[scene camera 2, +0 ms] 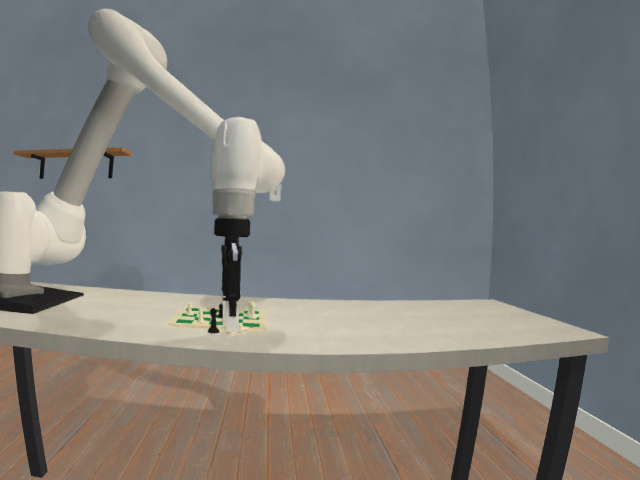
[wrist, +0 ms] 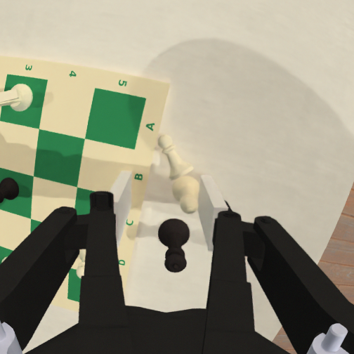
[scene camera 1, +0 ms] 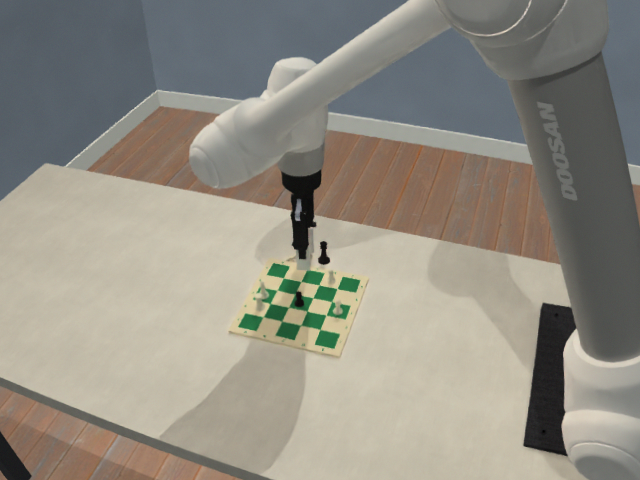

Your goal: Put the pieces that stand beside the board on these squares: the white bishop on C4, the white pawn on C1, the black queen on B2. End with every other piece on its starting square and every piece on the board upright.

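Frame: origin at the arm's base, x ahead, y left, z up, level; millimetres.
Where they show: gripper, fingertip midpoint: (scene camera 2: 230, 328) (scene camera 1: 305, 260); arm's base at its link origin: (scene camera 2: 3, 290).
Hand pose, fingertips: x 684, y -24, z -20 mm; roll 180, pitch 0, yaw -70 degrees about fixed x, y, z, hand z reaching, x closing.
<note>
Things, the pixels of their top centre, and the offset from my fingertips. "pt": a spot on its surface instead.
- board at a spot on its surface: (scene camera 1: 235, 330) pt 236 mm left, 21 mm ahead, 0 mm up
- black queen at its top centre: (scene camera 2: 213, 307) (scene camera 1: 323, 241) 22 mm right, 32 mm back, 47 mm up
- black piece at its top centre: (scene camera 1: 298, 292) 119 mm left, 52 mm back, 32 mm up
- A3 at its top centre: (scene camera 1: 262, 280) (scene camera 2: 252, 301) 131 mm left, 23 mm ahead, 40 mm up
- A2 at its top centre: (scene camera 1: 258, 295) 163 mm left, 12 mm ahead, 33 mm up
- D5 at its top centre: (scene camera 1: 330, 269) 35 mm left, 78 mm back, 32 mm up
- E3 at its top centre: (scene camera 1: 337, 299) 104 mm left, 128 mm back, 32 mm up
The gripper (scene camera 1: 303, 261) (scene camera 2: 232, 319) (wrist: 167, 200) is open, its fingers partly apart and low beside the board (scene camera 1: 235, 330) (wrist: 161, 100) at its row 5 edge. In the wrist view the white bishop (wrist: 185, 190) stands between the fingers, nearer the right one. It is hidden behind the fingers in the scene views. The white pawn (wrist: 175, 159) lies on its side just beyond it, its head toward the board's edge and its base close to the bishop. The black queen (scene camera 1: 323, 253) (scene camera 2: 213, 321) (wrist: 174, 235) stands upright beside the bishop and also shows between the fingers in the wrist view.
A black piece (scene camera 1: 298, 299) (wrist: 9, 189) stands on C3. White pieces stand on A3 (scene camera 1: 262, 290) (wrist: 21, 97), A2 (scene camera 1: 260, 303), D5 (scene camera 1: 331, 277) and E3 (scene camera 1: 338, 308). The table's far edge lies beyond the gripper.
</note>
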